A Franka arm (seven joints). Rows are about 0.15 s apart.
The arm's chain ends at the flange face. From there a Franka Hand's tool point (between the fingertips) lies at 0.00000 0.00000 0.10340 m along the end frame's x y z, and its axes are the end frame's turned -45 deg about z.
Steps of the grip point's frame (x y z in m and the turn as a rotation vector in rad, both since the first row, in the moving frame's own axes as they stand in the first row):
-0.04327 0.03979 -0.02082 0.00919 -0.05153 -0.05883
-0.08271 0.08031 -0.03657 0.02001 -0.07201 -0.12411
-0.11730 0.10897 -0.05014 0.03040 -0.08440 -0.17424
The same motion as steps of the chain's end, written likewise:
0.00188 0.05551 -0.02068 -0.02994 -0.04294 -0.05883
0.00477 0.11107 -0.03628 -0.03677 -0.06507 -0.12411
0.00211 0.15535 -0.04973 -0.03818 -0.08118 -0.17424

